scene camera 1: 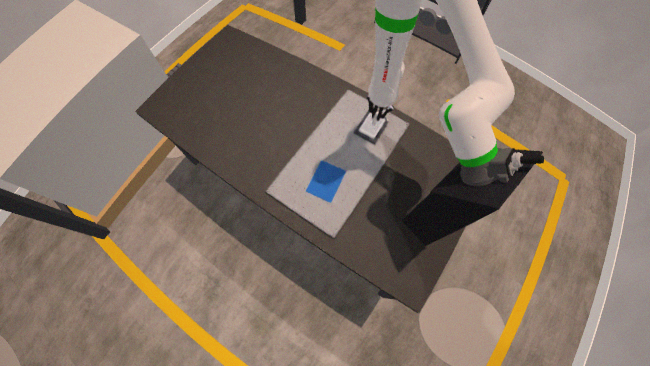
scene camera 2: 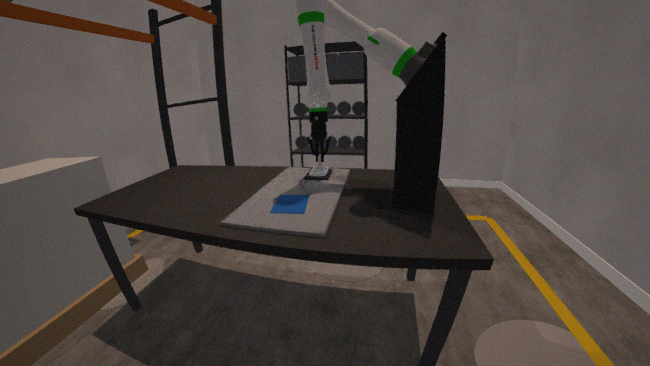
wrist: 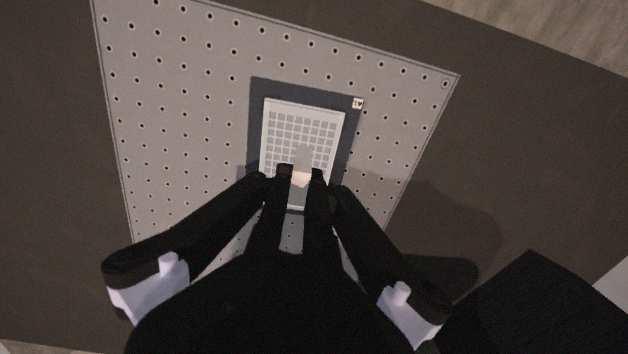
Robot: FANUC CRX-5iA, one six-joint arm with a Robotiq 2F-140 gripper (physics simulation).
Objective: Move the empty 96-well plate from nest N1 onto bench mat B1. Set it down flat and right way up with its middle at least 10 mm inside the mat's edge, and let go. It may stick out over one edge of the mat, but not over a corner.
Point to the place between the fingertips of my gripper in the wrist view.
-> At 302,159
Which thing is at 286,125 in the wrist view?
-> A white 96-well plate.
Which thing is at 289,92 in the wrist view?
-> A dark nest.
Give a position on a blue bench mat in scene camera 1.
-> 327,178
